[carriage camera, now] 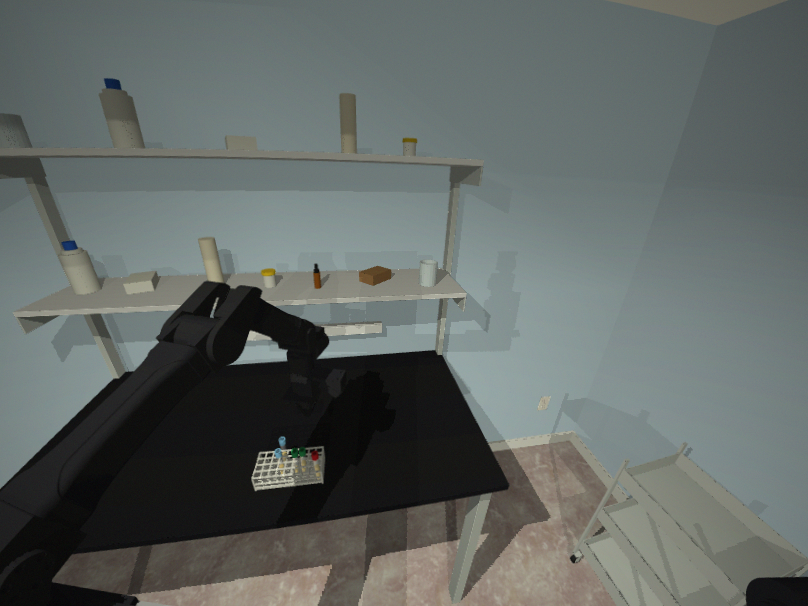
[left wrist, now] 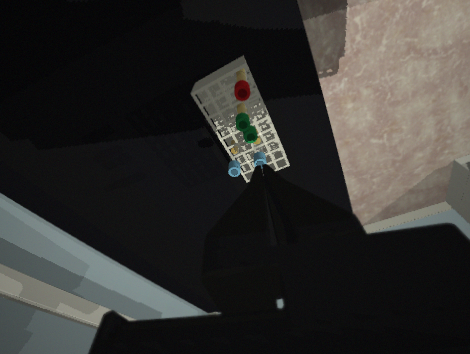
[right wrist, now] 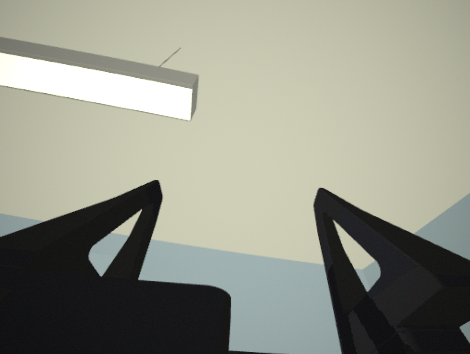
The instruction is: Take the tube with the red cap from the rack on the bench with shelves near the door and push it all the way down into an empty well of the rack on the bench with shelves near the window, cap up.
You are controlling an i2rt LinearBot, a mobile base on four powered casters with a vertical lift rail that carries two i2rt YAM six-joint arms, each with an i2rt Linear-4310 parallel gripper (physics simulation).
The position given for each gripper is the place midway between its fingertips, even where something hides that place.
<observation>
In view: the left gripper [left wrist: 262, 172], the right gripper [right wrist: 237, 192] and a white cart [carriage camera: 682, 531].
</observation>
